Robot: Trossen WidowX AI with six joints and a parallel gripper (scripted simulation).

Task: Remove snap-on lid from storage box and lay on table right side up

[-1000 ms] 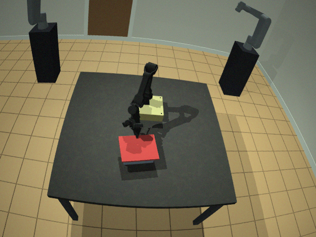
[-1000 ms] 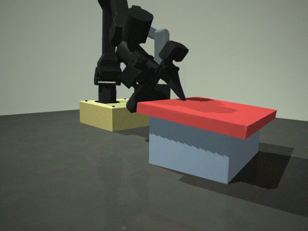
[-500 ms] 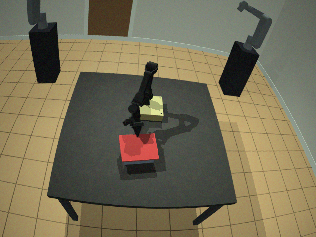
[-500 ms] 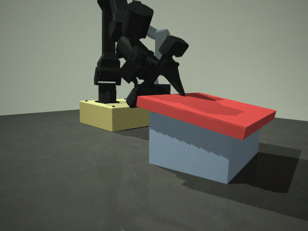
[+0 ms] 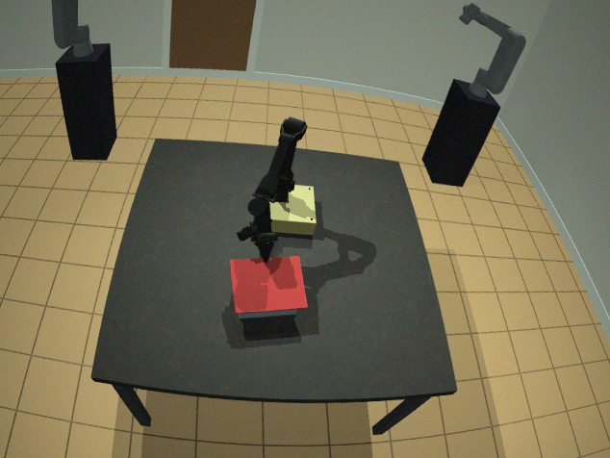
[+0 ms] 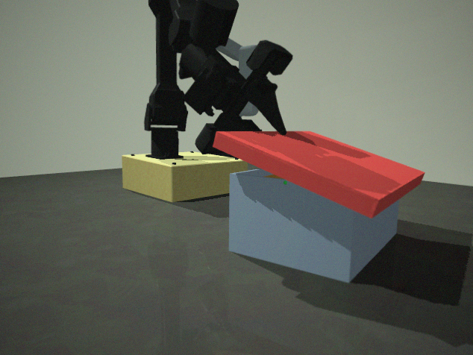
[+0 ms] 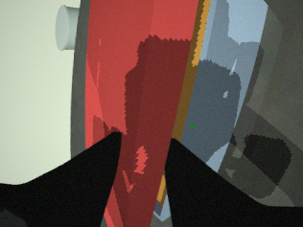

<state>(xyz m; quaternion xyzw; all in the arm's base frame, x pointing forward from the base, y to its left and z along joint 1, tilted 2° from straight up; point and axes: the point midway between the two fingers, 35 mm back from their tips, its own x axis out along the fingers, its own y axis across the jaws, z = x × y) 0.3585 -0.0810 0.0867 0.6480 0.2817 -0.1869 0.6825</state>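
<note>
My gripper tip is 8 cm short of the lid, 1 cm to the right of it and 2 cm above it. Round my gripper tip: storage box 7 cm ahead, 1 cm to the left, 8 cm below.
</note>
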